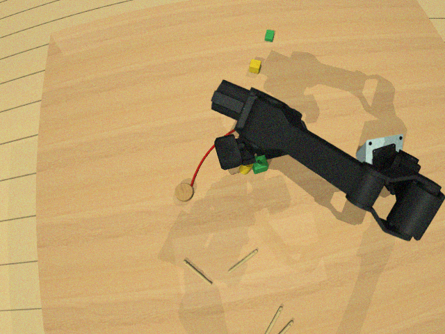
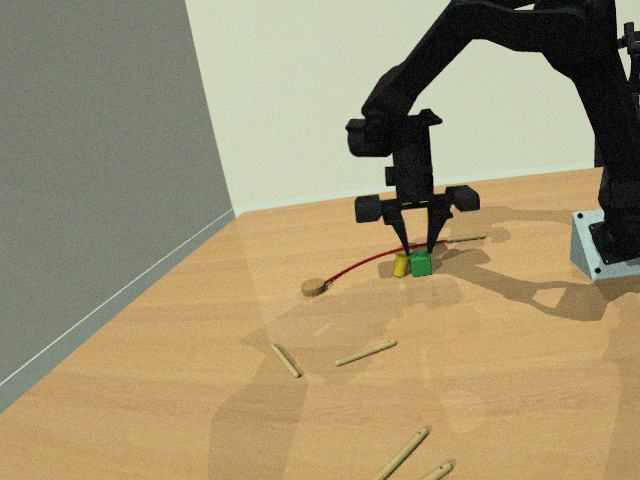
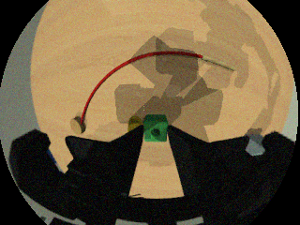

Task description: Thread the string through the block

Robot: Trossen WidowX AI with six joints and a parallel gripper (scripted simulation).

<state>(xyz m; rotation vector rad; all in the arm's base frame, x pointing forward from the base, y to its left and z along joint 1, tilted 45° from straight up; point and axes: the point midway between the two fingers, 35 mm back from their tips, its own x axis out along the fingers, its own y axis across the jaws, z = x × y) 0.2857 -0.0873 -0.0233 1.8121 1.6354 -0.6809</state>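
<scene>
Right now the yellow cylinder is 3 cm ahead of my gripper tip and 1 cm below it. Also, from my gripper tip: green block (1 cm to the left, 1 cm below); round wooden button (17 cm ahead, 2 cm to the left, 2 cm below); thin stick (10 cm to the right, 9 cm behind, 3 cm below).
</scene>
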